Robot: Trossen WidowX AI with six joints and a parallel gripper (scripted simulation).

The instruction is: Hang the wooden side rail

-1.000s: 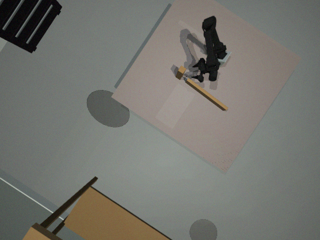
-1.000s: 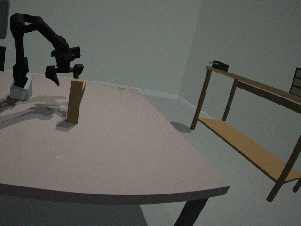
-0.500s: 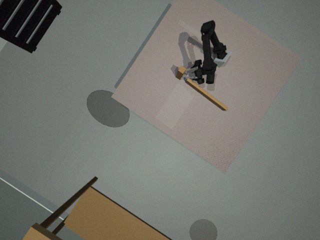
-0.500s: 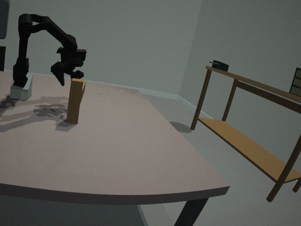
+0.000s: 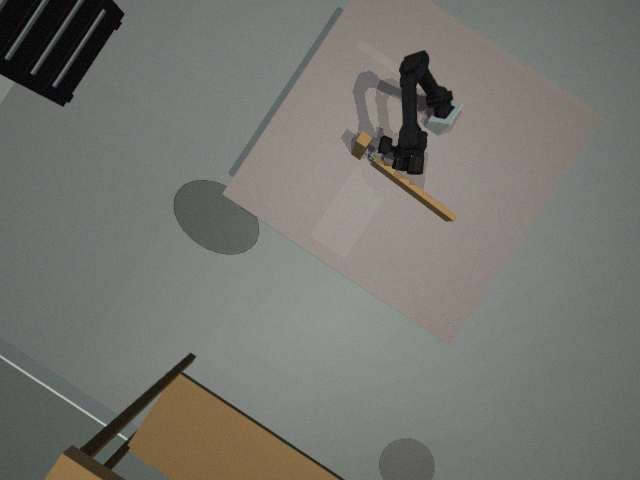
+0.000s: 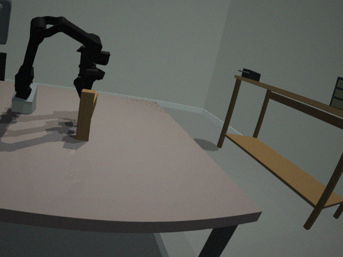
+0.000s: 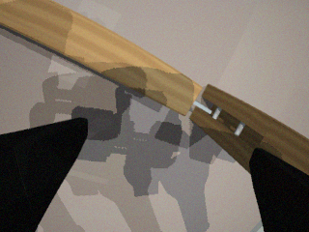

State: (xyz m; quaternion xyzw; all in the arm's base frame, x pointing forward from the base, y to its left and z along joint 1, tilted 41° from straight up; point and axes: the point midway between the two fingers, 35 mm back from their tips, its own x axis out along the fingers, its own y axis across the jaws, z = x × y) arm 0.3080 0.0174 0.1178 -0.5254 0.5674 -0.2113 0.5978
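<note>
Now: gripper tip 30 mm short of the wooden headboard post, 110 mm to the left of it and 40 mm above it.
</note>
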